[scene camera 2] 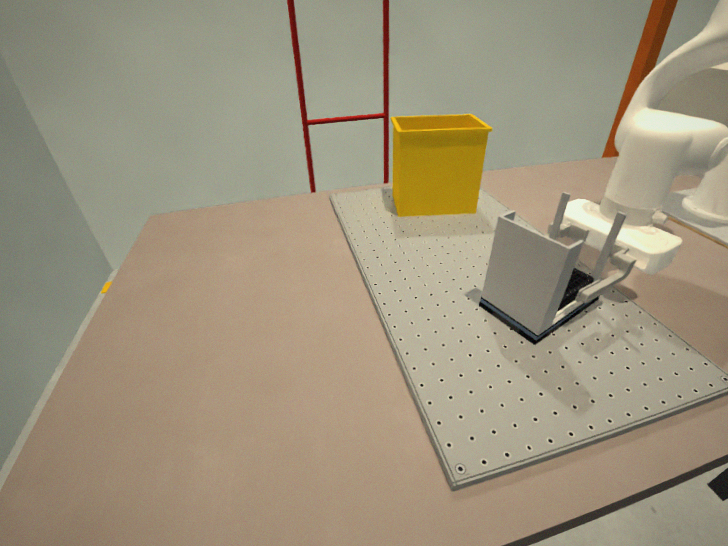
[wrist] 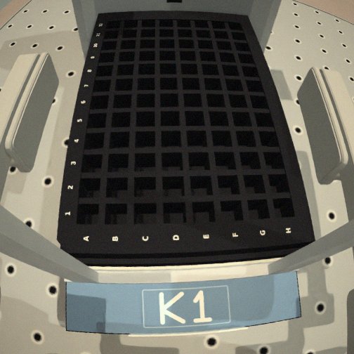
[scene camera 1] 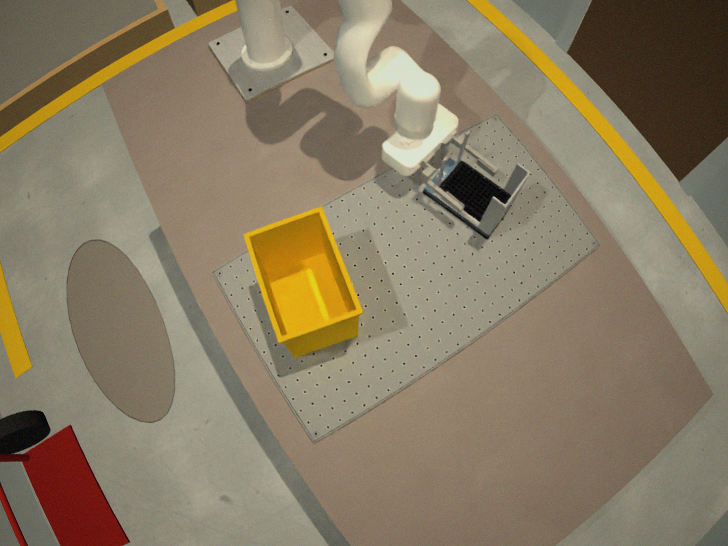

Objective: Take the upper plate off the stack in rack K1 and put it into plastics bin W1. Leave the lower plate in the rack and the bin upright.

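Seen in the pictures: hand at its tool point: [scene camera 1: 470,183]; arm's base at its link origin: [scene camera 2: 713,211] [scene camera 1: 267,52].
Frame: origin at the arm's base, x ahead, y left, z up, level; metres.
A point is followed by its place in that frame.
The upper plate [scene camera 1: 475,191] @(x 0.558, y 0.244, z 0.046 m) [scene camera 2: 579,283] @(x 0.514, y 0.258, z 0.045 m) [wrist: 172,130], black with square wells, lies level in rack K1 [scene camera 1: 517,178] @(x 0.587, y 0.308, z 0.108 m) [scene camera 2: 523,276] @(x 0.618, y 0.282, z 0.086 m) [wrist: 266,300], between its tall grey back wall and two front posts. Pale material shows under its front edge in the wrist view; I cannot tell lower plate from rack there. My gripper [scene camera 1: 479,188] @(x 0.544, y 0.238, z 0.056 m) [scene camera 2: 579,267] [wrist: 178,122] is partly open and empty. Its fingers stand on either side of the upper plate, with a gap at each side in the wrist view. Bin W1 [scene camera 1: 351,325] @(x 0.712, y -0.079, z 0.101 m) [scene camera 2: 438,173] @(x 0.633, y -0.064, z 0.093 m) is yellow, upright and open-topped; no plate shows inside it.
The rack and bin stand apart on a perforated grey board [scene camera 1: 435,293] @(x 0.698, y 0.093, z 0.000 m) [scene camera 2: 470,376] @(x 0.698, y 0.356, z 0.000 m) on a brown table [scene camera 1: 499,423] @(x 0.972, y 0.102, z -0.013 m) [scene camera 2: 235,352] @(x 0.995, y 0.273, z -0.013 m). The rack's back wall and front posts rise around the plate, close to the fingers. The robot's base stands behind the board in scene camera 1.
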